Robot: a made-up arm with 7 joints.
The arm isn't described. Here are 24 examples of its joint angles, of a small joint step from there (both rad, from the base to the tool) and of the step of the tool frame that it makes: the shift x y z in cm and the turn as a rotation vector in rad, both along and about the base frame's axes.
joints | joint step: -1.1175 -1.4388 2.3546 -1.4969 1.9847 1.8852 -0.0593 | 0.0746 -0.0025 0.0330 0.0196 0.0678 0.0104 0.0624
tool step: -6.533 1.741 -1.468 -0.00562 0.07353 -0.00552
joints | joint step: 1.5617 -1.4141 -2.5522 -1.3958 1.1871 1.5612 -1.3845 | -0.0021 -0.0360 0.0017 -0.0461 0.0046 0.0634 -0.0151
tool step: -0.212 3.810 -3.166 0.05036 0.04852 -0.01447
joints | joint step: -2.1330 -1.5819 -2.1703 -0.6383 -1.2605 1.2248 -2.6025 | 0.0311 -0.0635 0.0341 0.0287 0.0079 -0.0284 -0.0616
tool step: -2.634 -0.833 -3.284 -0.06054 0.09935 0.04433
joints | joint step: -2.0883 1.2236 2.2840 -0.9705 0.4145 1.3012 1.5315 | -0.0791 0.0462 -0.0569 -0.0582 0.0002 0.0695 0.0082
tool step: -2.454 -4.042 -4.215 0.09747 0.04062 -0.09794
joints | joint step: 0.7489 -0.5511 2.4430 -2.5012 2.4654 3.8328 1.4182 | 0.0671 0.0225 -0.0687 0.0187 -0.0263 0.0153 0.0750
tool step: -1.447 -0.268 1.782 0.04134 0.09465 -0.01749
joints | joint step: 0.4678 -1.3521 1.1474 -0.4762 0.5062 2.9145 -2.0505 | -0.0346 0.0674 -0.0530 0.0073 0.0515 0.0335 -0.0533
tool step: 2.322 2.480 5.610 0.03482 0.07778 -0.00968
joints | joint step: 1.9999 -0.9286 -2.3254 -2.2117 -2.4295 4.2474 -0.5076 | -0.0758 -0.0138 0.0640 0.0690 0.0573 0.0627 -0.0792
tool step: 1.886 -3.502 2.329 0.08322 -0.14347 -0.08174
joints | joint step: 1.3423 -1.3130 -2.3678 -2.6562 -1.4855 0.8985 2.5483 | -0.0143 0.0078 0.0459 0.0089 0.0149 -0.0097 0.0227
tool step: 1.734 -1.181 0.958 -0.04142 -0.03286 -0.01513
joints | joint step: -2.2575 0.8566 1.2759 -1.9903 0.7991 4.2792 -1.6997 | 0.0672 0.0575 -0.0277 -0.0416 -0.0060 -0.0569 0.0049
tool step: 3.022 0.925 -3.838 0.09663 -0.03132 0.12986
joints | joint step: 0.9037 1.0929 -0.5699 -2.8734 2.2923 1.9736 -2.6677 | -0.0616 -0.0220 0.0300 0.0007 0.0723 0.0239 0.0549
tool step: -1.648 0.918 -0.489 -0.01344 -0.01527 -0.14363
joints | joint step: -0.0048 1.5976 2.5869 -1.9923 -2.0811 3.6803 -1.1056 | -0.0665 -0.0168 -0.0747 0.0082 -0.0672 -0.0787 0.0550
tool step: -0.435 2.777 -0.600 -0.14288 -0.01742 -0.12007
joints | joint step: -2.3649 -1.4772 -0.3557 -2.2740 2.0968 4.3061 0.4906 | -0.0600 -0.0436 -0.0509 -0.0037 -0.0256 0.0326 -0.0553
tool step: 1.482 2.875 -1.152 0.00404 -0.03722 -0.07265
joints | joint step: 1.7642 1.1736 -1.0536 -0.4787 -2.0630 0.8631 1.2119 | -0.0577 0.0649 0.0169 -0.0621 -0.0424 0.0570 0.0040
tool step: 6.928 1.630 -7.864 -0.16702 -0.00996 -0.09602
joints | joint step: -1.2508 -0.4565 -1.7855 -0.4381 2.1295 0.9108 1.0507 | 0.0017 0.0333 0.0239 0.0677 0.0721 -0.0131 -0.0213
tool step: 5.173 -1.745 2.209 -0.02191 0.12808 0.05495
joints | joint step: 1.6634 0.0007 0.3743 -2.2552 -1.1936 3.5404 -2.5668 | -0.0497 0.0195 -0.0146 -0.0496 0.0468 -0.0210 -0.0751
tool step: 2.811 2.174 -2.514 -0.03250 -0.04848 -0.07209
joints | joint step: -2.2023 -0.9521 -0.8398 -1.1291 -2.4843 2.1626 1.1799 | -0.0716 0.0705 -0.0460 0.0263 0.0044 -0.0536 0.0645
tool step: 0.497 1.544 0.219 -0.00290 0.02709 -0.12931
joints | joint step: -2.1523 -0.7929 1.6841 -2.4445 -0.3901 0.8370 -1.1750 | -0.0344 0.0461 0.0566 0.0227 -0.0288 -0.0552 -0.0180
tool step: 0.614 1.113 -1.292 0.05628 0.04075 -0.01047
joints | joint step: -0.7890 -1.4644 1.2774 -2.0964 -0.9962 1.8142 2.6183 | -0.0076 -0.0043 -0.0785 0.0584 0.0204 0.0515 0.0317
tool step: -2.184 1.789 5.284 0.05322 -0.06151 0.10307
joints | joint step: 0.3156 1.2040 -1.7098 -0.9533 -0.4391 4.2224 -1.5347 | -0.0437 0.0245 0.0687 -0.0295 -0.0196 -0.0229 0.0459
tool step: 0.639 -3.221 -3.427 0.09643 0.06077 -0.07612
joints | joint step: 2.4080 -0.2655 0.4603 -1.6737 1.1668 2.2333 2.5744 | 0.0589 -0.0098 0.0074 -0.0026 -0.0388 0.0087 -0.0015
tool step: -0.745 -4.140 0.655 0.04583 -0.00001 0.05348
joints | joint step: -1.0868 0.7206 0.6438 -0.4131 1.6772 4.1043 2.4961 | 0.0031 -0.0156 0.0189 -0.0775 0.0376 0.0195 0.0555
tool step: 2.339 0.723 -1.024 0.06736 -0.03400 0.04231
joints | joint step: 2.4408 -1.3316 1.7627 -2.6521 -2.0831 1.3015 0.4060 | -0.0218 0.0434 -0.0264 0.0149 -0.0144 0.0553 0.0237
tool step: -0.453 0.236 -0.186 -0.04225 -0.07806 -0.01701
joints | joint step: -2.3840 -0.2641 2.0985 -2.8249 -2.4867 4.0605 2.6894 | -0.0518 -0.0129 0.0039 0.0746 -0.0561 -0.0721 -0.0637
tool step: 1.293 -1.705 -0.317 -0.06900 -0.11306 0.08067
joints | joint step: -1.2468 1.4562 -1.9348 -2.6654 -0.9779 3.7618 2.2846 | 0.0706 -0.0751 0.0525 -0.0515 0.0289 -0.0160 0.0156
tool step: 1.029 -1.161 -2.783 -0.09379 -0.05714 0.01242
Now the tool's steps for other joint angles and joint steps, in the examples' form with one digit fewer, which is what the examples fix.
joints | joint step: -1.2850 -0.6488 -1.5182 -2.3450 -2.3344 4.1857 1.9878 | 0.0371 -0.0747 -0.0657 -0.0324 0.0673 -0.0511 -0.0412
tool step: 0.13 -0.16 -1.88 -0.0781 -0.0744 -0.0643
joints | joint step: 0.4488 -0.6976 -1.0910 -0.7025 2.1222 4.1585 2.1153 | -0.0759 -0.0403 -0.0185 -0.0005 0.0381 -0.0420 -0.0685
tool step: -4.52 -0.36 -1.59 -0.0211 0.0085 -0.0566
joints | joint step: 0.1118 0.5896 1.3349 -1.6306 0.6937 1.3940 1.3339 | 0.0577 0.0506 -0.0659 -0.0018 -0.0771 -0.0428 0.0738
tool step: -0.20 0.54 -4.55 -0.1320 -0.0371 0.0416
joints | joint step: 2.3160 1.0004 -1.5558 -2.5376 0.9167 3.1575 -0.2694 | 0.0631 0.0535 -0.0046 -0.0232 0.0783 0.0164 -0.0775
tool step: -2.29 0.78 0.48 -0.0440 -0.0483 0.0432
